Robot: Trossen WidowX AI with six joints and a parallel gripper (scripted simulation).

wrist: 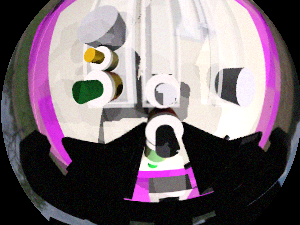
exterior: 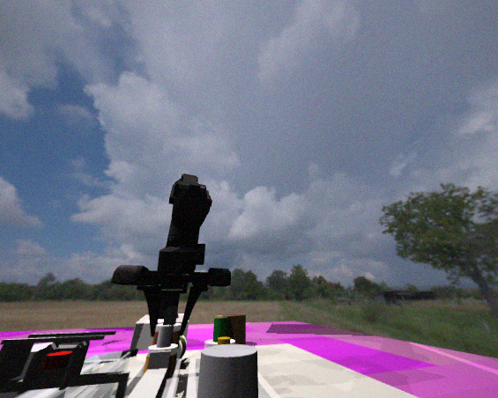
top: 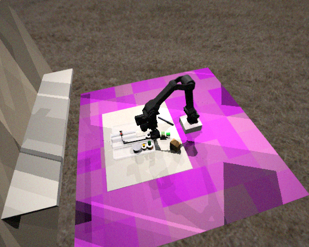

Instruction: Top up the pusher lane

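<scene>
Now: the pusher lane 180 mm ahead of my gripper tip, 40 mm to the right of it and 30 mm below it. Round my gripper tip: brown box 130 mm to the left, 110 mm behind, 20 mm below; black rod 130 mm behind, 110 mm to the right, 50 mm below; red mark 220 mm ahead, 60 mm to the right, 20 mm above.
</scene>
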